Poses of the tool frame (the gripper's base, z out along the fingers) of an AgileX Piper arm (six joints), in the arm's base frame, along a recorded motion.
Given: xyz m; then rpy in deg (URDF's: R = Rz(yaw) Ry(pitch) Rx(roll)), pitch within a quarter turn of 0, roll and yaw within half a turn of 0.
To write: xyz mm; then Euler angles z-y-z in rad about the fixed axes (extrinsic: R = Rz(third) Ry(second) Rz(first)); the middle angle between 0 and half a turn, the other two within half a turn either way. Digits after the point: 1 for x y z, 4 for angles.
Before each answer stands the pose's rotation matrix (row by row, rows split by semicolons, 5 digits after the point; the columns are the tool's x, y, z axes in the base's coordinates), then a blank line. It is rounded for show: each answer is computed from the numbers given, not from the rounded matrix.
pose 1, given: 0.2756 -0.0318 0.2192 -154.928 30.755 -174.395
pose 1, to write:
-0.85525 0.12719 0.50236; -0.08393 0.92261 -0.37649; -0.51137 -0.36416 -0.77839

275.6 -31.8 219.2 -0.6188 2.4629 -0.6431
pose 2, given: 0.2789 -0.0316 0.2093 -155.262 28.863 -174.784
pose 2, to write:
-0.87215 0.11860 0.47465; -0.07962 0.92283 -0.37688; -0.48272 -0.36649 -0.79541

278.9 -31.6 209.3 -0.6494 2.4905 -0.6711
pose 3, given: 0.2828 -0.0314 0.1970 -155.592 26.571 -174.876
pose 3, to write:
-0.89081 0.10277 0.44261; -0.07988 0.92350 -0.37520; -0.44731 -0.36959 -0.81445

282.8 -31.4 197.0 -0.6905 2.5226 -0.7032
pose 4, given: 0.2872 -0.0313 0.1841 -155.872 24.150 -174.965
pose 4, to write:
-0.90896 0.08650 0.40782; -0.08008 0.92379 -0.37443; -0.40913 -0.37300 -0.83276

287.2 -31.3 184.1 -0.7392 2.5549 -0.7427
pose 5, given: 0.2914 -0.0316 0.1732 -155.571 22.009 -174.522
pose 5, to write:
-0.92289 0.06736 0.37912; -0.08851 0.92111 -0.37910; -0.37475 -0.38343 -0.84412

291.4 -31.6 173.2 -0.7968 2.5757 -0.7854
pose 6, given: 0.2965 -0.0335 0.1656 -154.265 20.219 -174.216
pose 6, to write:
-0.93360 0.05852 0.35350; -0.09457 0.91135 -0.40062; -0.34561 -0.40745 -0.84530

296.5 -33.5 165.6 -0.8673 2.5779 -0.8478
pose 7, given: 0.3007 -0.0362 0.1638 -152.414 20.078 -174.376
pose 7, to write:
-0.93471 0.07135 0.34819; -0.09204 0.89763 -0.43103; -0.34330 -0.43494 -0.83245

300.7 -36.2 163.8 -0.9026 2.5543 -0.8913
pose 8, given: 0.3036 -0.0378 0.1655 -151.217 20.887 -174.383
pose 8, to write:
-0.92980 0.08506 0.35810; -0.09145 0.88904 -0.44860; -0.35653 -0.44985 -0.81885

303.6 -37.8 165.5 -0.9006 2.5302 -0.8971
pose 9, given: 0.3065 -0.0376 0.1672 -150.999 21.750 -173.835
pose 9, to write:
-0.92344 0.08469 0.37429; -0.09975 0.88885 -0.44722; -0.37056 -0.45031 -0.81235

306.5 -37.6 167.2 -0.8823 2.5190 -0.8739
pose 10, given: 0.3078 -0.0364 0.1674 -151.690 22.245 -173.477
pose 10, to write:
-0.91958 0.07836 0.38501; -0.10515 0.89509 -0.43331; -0.37857 -0.43895 -0.81487

307.8 -36.4 167.4 -0.8591 2.5233 -0.8444
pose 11, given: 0.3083 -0.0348 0.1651 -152.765 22.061 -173.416
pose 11, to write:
-0.92067 0.06881 0.38422; -0.10626 0.90298 -0.41633; -0.37559 -0.42413 -0.82404

308.3 -34.8 165.1 -0.8460 2.5393 -0.8255
